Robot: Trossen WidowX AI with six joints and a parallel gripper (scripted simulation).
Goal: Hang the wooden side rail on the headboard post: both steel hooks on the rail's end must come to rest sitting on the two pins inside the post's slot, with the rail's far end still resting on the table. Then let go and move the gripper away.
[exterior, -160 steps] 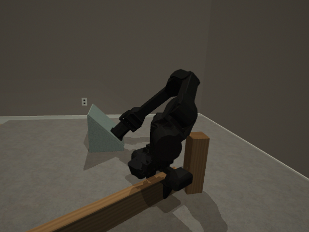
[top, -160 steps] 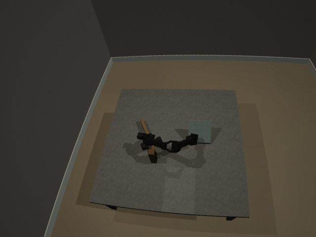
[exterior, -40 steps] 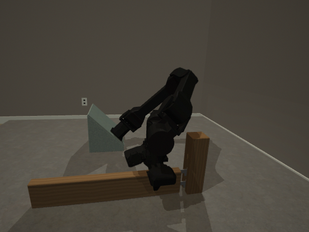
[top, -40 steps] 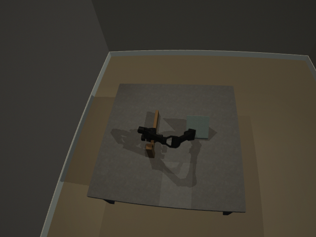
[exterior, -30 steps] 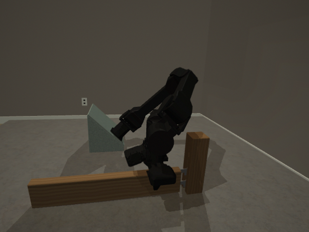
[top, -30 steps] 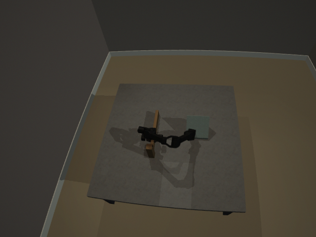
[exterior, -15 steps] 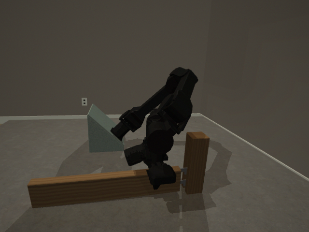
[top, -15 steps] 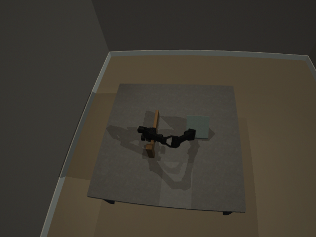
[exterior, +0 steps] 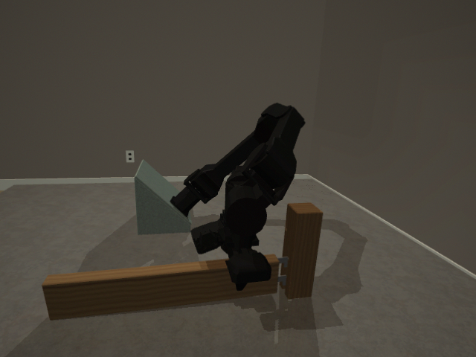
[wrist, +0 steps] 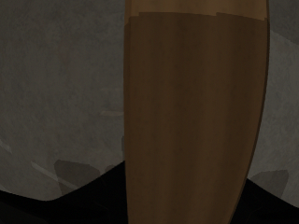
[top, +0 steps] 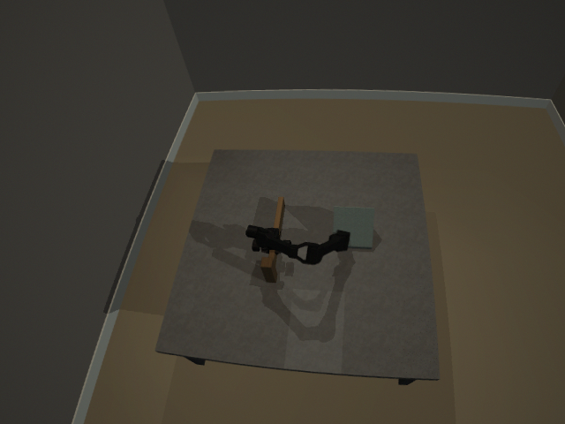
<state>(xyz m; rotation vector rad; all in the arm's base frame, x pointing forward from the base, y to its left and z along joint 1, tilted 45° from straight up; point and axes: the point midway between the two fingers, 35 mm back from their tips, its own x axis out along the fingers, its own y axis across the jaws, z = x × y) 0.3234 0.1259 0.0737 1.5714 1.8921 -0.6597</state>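
Now: the headboard post 12 cm to the left of my gripper tip, 6 cm above it and 2 cm behind it.
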